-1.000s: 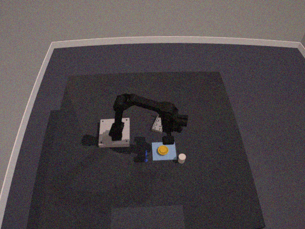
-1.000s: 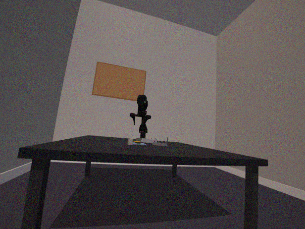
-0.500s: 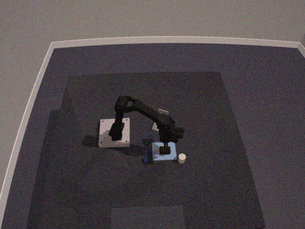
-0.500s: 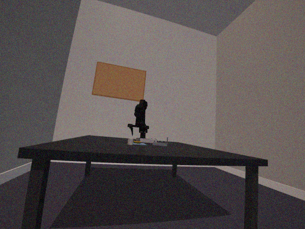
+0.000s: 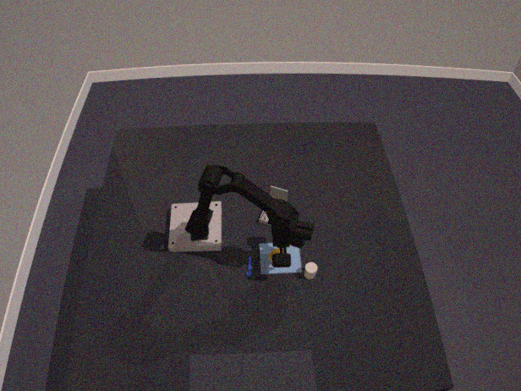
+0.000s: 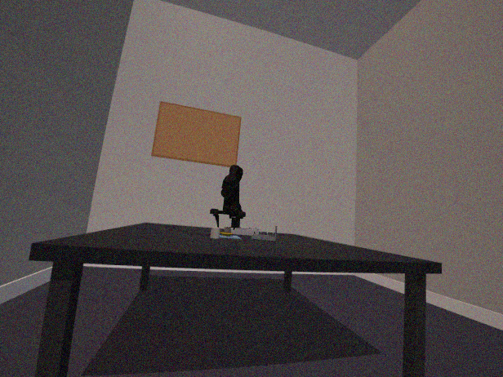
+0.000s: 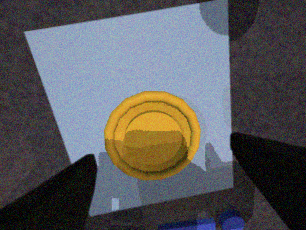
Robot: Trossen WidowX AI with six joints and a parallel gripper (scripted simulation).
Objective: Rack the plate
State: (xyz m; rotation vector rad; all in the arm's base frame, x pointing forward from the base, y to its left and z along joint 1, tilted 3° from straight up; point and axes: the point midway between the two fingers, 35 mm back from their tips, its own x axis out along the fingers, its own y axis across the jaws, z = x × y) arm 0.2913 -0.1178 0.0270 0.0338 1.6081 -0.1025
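My gripper tip is now 20 mm above the yellow plate. The rest, counted from my gripper tip: white cup 110 mm ahead, 70 mm to the right, 20 mm below; then light blue mat 10 mm ahead, 10 mm to the left, 40 mm below; then blue spoon 110 mm behind, 30 mm to the right, 40 mm below.
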